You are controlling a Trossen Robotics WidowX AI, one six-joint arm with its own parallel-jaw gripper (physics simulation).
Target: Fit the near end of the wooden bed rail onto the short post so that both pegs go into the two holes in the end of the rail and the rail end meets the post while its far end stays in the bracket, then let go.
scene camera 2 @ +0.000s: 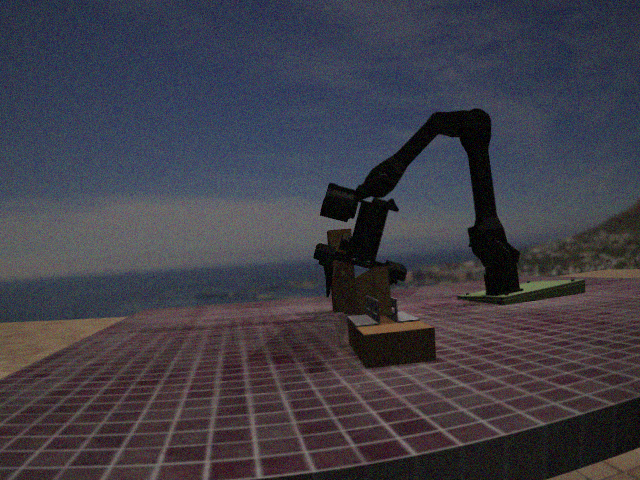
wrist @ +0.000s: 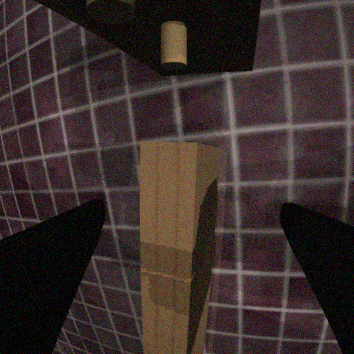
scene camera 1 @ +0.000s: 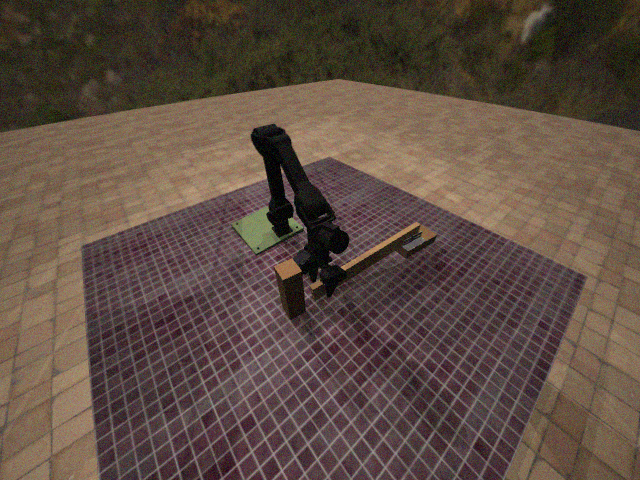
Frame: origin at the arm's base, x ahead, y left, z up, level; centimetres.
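Seen in the pictures: gripper, fingertip midpoint: [wrist: 194, 209] [scene camera 1: 321, 289]; arm's base, link origin: [scene camera 2: 504, 292] [scene camera 1: 282, 229].
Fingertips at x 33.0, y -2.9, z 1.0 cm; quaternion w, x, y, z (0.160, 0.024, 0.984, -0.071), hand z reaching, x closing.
Pixels of each thing's middle, then the offset from my fingertips to it. "spot": a spot on its surface instead. Level surfaces: height alone.
- wooden bed rail, body centre: [scene camera 2: 360, 296] [scene camera 1: 369, 258] dx +0.0, dy +18.8, dz +2.6 cm
- bracket, surface spot: [scene camera 2: 395, 346] spot: dx +0.5, dy +49.0, dz -0.6 cm
- short post, surface spot: [wrist: 215, 35] spot: dx -1.0, dy -7.0, dz +1.8 cm
- pale peg, surface spot: [wrist: 174, 44] spot: dx +0.0, dy -6.3, dz +3.1 cm
- purple tiled mat, surface height: dz -2.6 cm
The wooden bed rail [scene camera 1: 379, 250] [scene camera 2: 374, 284] [wrist: 167, 200] slopes down from the bracket [scene camera 1: 433, 237] [scene camera 2: 395, 346], where its far end sits between grey metal plates. Its near end is low and apart from the short post [scene camera 1: 291, 294] [scene camera 2: 341, 289] [wrist: 215, 35]. In the wrist view, one pale peg [wrist: 174, 44] and a second, darker peg [wrist: 111, 10] stick out of the post's dark face, with a gap to the rail end. My gripper [scene camera 1: 321, 287] [wrist: 194, 209] is open, its fingers on both sides of the rail near its near end. The holes in the rail end are hidden.
The arm stands on a green base plate [scene camera 1: 253, 235] [scene camera 2: 553, 289], behind the post in scene camera 1. The post, rail and bracket are on a purple tiled mat [scene camera 1: 206, 361] [scene camera 2: 232, 403]. The post is close beyond the fingers.
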